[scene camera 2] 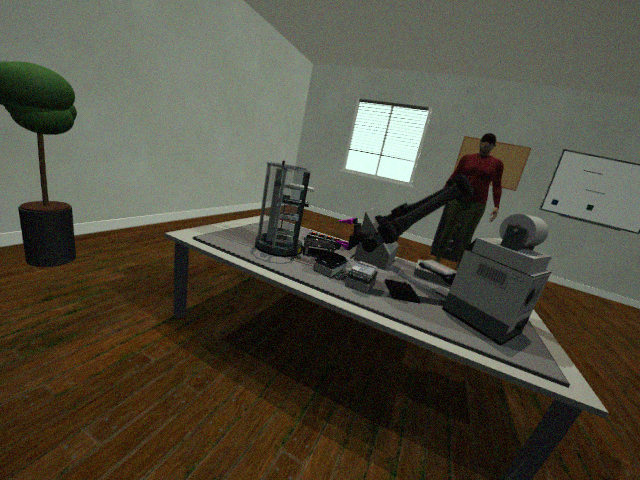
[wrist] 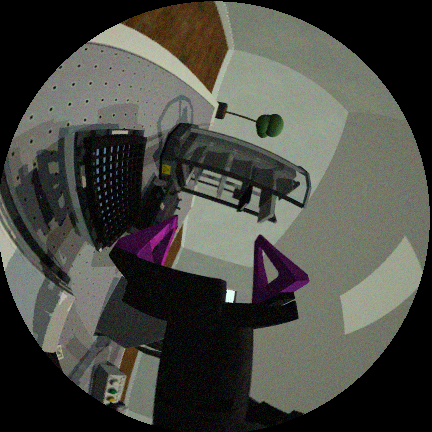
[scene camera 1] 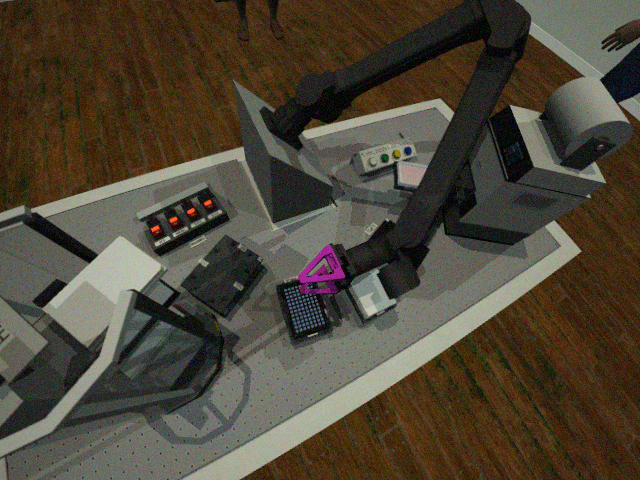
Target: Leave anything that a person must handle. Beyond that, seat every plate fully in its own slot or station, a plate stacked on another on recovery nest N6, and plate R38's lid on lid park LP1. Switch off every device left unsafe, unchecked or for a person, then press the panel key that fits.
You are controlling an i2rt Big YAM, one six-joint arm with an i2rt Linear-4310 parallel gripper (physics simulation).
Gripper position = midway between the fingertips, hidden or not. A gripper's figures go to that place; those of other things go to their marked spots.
Scene:
My gripper (wrist: 218,228) is 14 cm from the lens. A black well plate (wrist: 113,164): 15 cm from the lens. A plate hotel (wrist: 195,158) is 33 cm from the lens. The marked spots on the plate hotel and the black well plate are 23 cm apart.

